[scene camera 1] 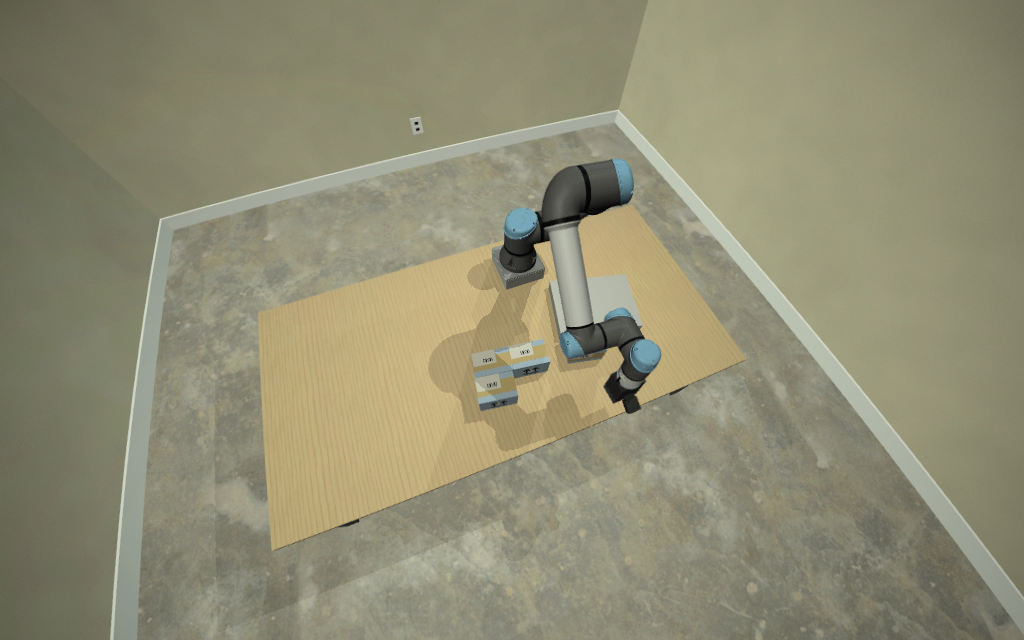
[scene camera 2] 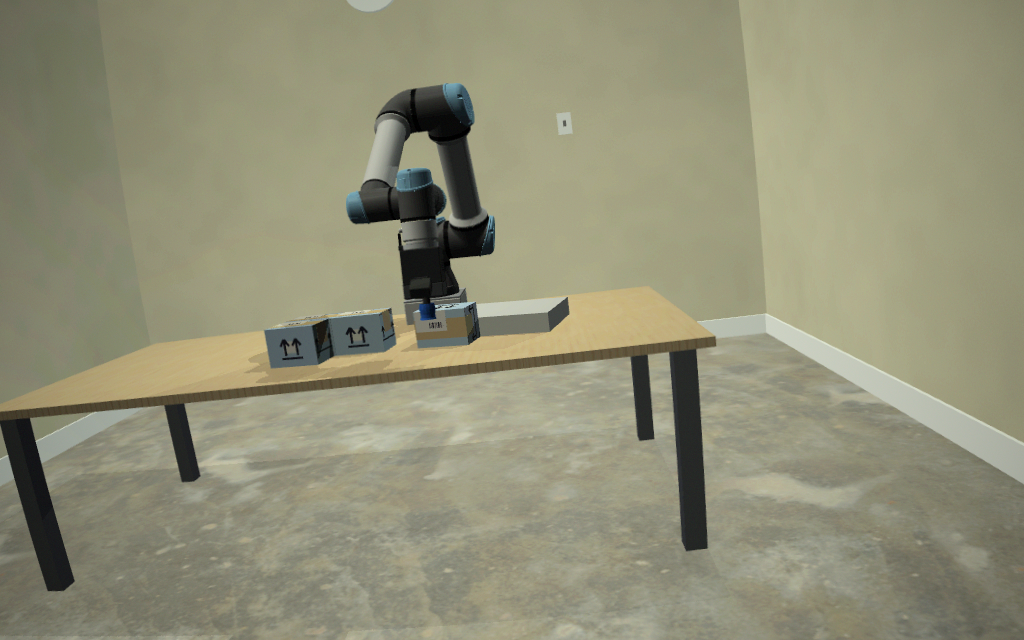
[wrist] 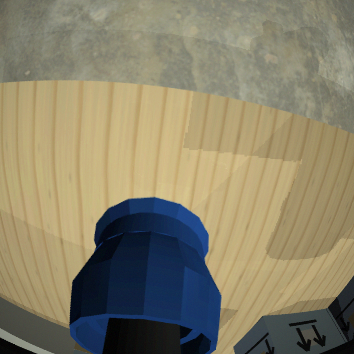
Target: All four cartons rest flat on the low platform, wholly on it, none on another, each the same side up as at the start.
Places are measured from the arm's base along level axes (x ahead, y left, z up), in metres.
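Pixels of known places: hand at its tool point: (scene camera 2: pixel 428 319) (wrist: pixel 150 247); arm's base at its link origin: (scene camera 1: pixel 517 258).
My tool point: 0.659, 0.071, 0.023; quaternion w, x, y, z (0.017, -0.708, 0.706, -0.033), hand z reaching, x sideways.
Note:
For each thing: its top centre in the pictures, then the offset to it from my tool point, as dx, dy, dz. Level surfaces: height alone.
- fourth carton at its top centre: (scene camera 2: pixel 444 306) (scene camera 1: pixel 586 339) -0.218, +0.010, -0.007
- low grey platform at its top centre: (scene camera 2: pixel 499 308) (scene camera 1: pixel 595 302) -0.362, +0.134, -0.048
- wooden table at its surface level: dz -0.096
Three cartons with labels on top stand on the table: one at the front left (scene camera 1: pixel 494 390) (scene camera 2: pixel 294 344), one behind it (scene camera 1: pixel 485 360), and one to the right (scene camera 1: pixel 528 354) (scene camera 2: pixel 362 332) (wrist: pixel 300 331). The fourth carton (scene camera 1: pixel 585 357) (scene camera 2: pixel 447 326) stands on the table beside the low grey platform (scene camera 1: pixel 620 291) (scene camera 2: pixel 521 307) (wrist: pixel 30 320), its label facing front; the arm partly hides it in scene camera 1. My suction gripper (scene camera 1: pixel 632 405) (scene camera 2: pixel 427 316) (wrist: pixel 151 202) has a blue cup, seen before the fourth carton's top front edge. No carton shows at its mouth in the wrist view; contact cannot be told.
The wooden table (scene camera 1: pixel 362 392) (scene camera 2: pixel 188 362) (wrist: pixel 110 150) has its front edge near the tool. The arm's grey base block (scene camera 1: pixel 519 276) stands behind the cartons. The forearm (scene camera 1: pixel 572 275) passes above the platform in scene camera 1.

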